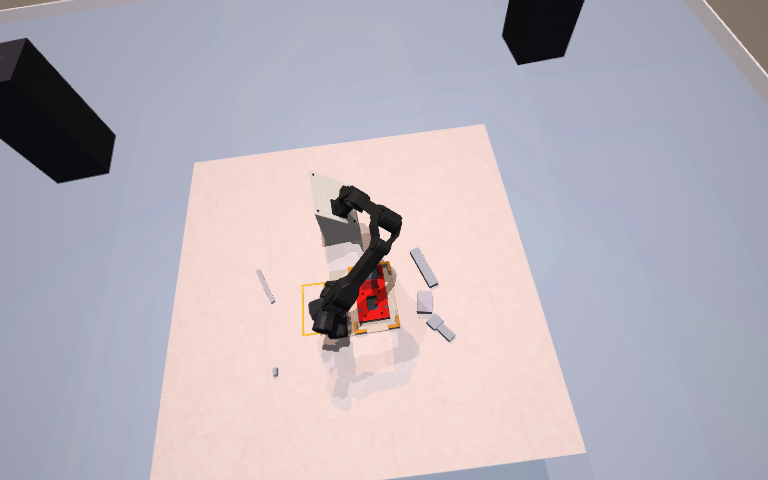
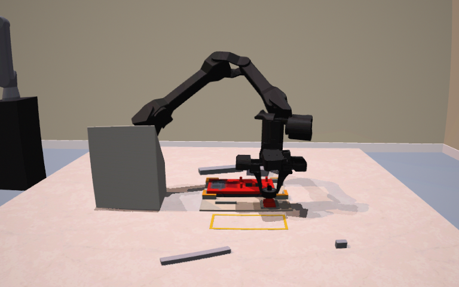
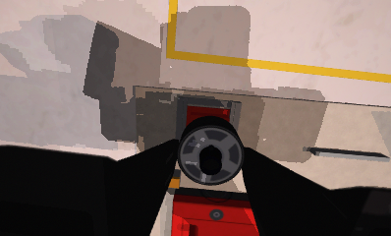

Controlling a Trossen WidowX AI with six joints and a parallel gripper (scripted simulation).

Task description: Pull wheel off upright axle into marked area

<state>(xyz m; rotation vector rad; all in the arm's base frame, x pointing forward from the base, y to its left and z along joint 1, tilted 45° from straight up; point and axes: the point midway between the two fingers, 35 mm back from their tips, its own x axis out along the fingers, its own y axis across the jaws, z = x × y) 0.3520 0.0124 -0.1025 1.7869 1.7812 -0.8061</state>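
Now: gripper tip right at the wheel.
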